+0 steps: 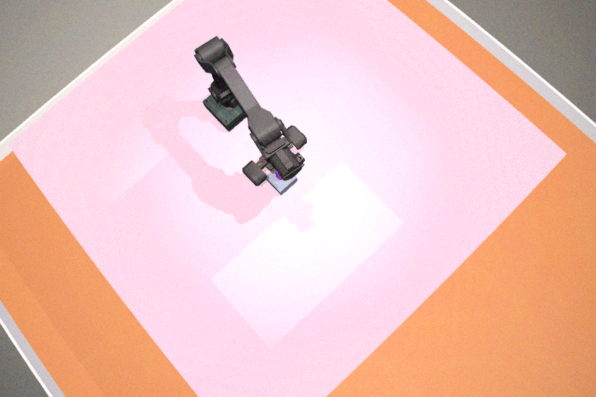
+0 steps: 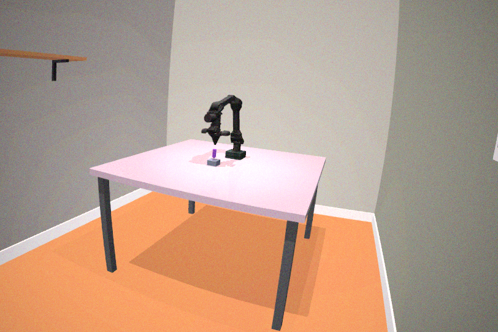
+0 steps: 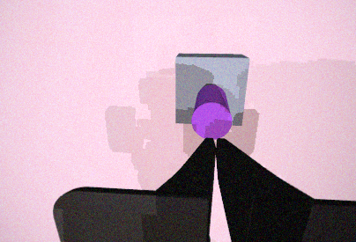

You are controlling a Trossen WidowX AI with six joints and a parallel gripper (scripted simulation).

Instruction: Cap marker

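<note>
Right now my gripper tip is 60 mm above the purple cap. From my gripper tip the other things lie so: purple marker 60 mm below.
</note>
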